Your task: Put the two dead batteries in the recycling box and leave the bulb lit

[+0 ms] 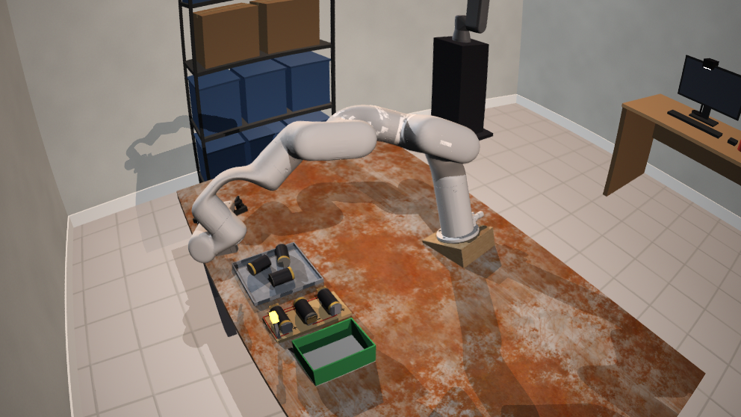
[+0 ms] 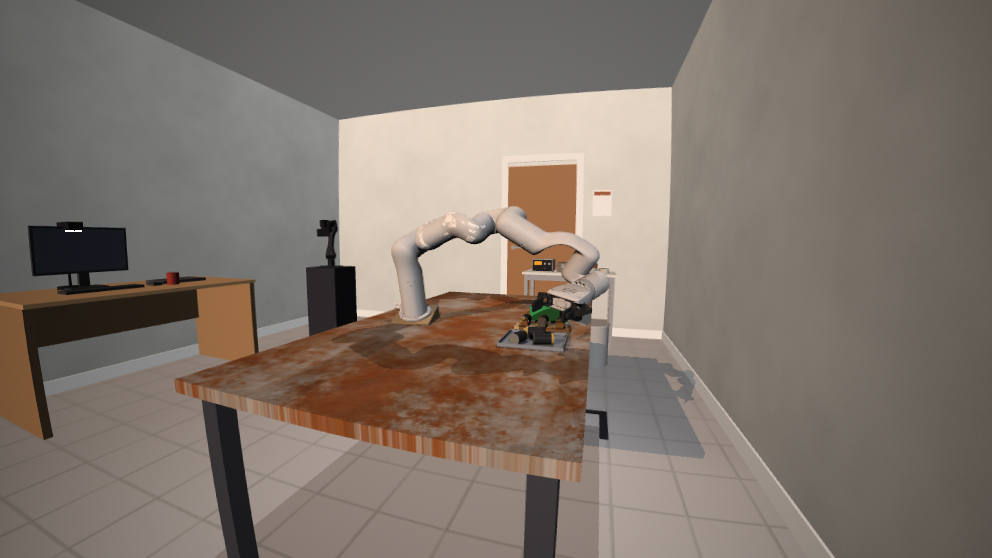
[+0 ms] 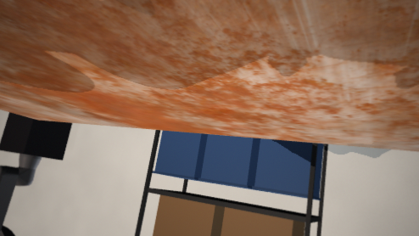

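Right now my hand is 60 mm past the grey tray, 190 mm to the right of it and 130 mm above it. Round my hand: green recycling box: 30 mm behind, 530 mm to the left, 120 mm below.
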